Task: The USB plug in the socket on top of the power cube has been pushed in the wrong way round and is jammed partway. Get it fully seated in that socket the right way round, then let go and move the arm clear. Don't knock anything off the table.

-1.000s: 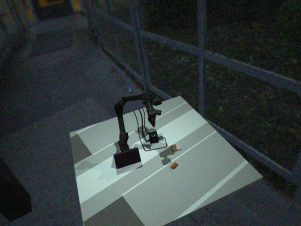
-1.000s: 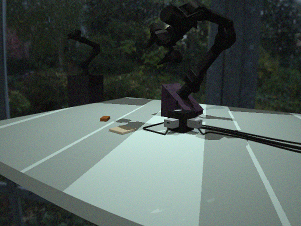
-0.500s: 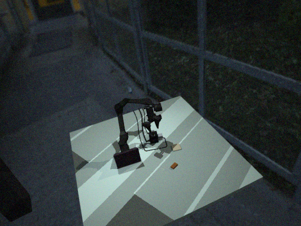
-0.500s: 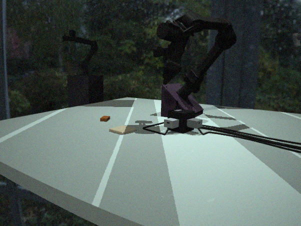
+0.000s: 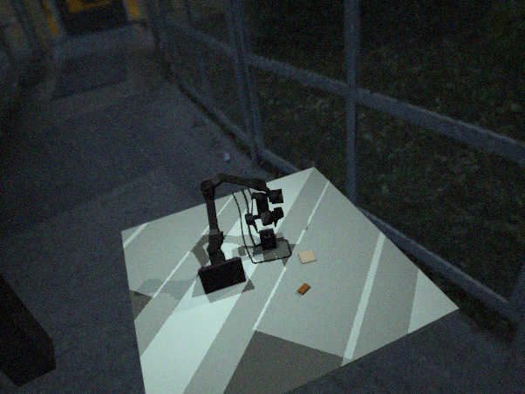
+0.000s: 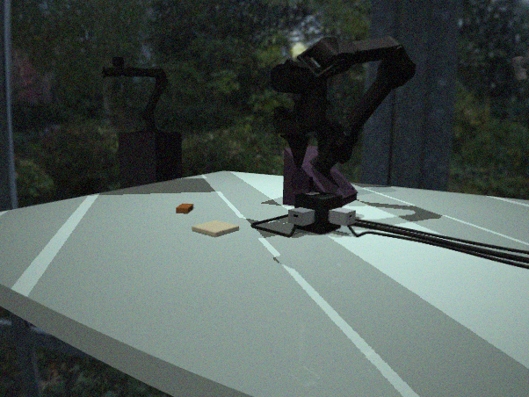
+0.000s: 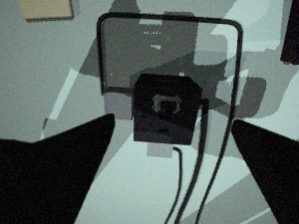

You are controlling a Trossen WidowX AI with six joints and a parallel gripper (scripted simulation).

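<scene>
Right now the USB plug is 10 mm to the left of my gripper tip and 40 mm below it. The rest, counted from my gripper tip: small orange block: 10 mm behind, 330 mm to the right, 130 mm below; then beige pad: 120 mm ahead, 170 mm to the right, 130 mm below; then USB socket: 10 mm to the left, 70 mm below.
</scene>
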